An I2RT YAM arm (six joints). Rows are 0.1 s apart.
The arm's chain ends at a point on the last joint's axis. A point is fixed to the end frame.
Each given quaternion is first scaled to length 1.
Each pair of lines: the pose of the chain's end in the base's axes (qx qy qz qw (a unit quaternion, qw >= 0); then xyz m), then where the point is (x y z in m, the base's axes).
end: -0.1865 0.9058 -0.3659 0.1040 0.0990 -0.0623 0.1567
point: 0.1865 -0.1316 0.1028
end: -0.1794 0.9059 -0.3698 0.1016 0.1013 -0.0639 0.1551
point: 0.1878 -0.1349 0.1018
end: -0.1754 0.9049 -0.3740 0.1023 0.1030 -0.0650 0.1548
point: 0.1893 -0.1370 0.1026
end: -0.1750 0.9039 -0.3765 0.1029 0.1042 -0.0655 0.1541
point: 0.1906 -0.1378 0.1024
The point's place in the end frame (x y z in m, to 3 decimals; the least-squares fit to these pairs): -0.048 -0.031 0.110
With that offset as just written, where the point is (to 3 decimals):
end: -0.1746 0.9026 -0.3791 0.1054 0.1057 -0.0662 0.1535
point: 0.192 -0.139 0.103
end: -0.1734 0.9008 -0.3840 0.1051 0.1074 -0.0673 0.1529
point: 0.194 -0.141 0.103
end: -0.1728 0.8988 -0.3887 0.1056 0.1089 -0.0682 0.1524
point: 0.196 -0.142 0.104
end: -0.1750 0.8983 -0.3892 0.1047 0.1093 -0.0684 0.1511
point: 0.196 -0.142 0.102
